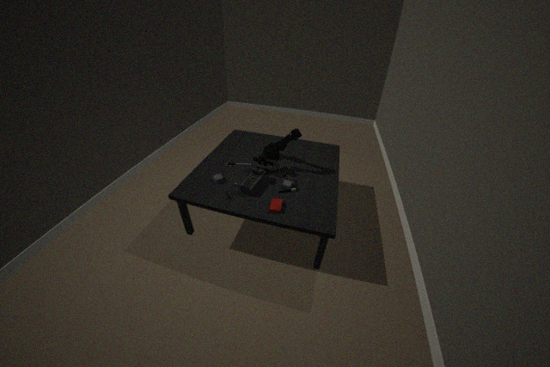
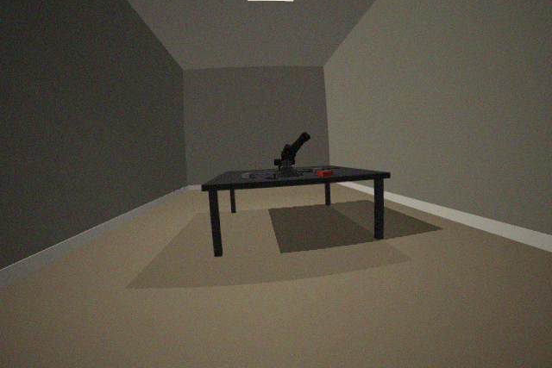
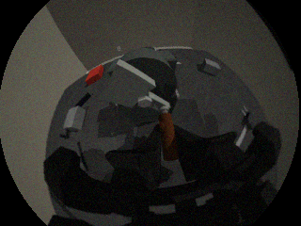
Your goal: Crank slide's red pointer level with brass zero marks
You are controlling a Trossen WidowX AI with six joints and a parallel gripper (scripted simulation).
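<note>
Now: gripper tip 16 cm short of the red pointer, 2 cm to the left of it and 4 cm below it. From my gripper tip the other things lie so: crank handle: 2 cm behind, 2 cm above.
</note>
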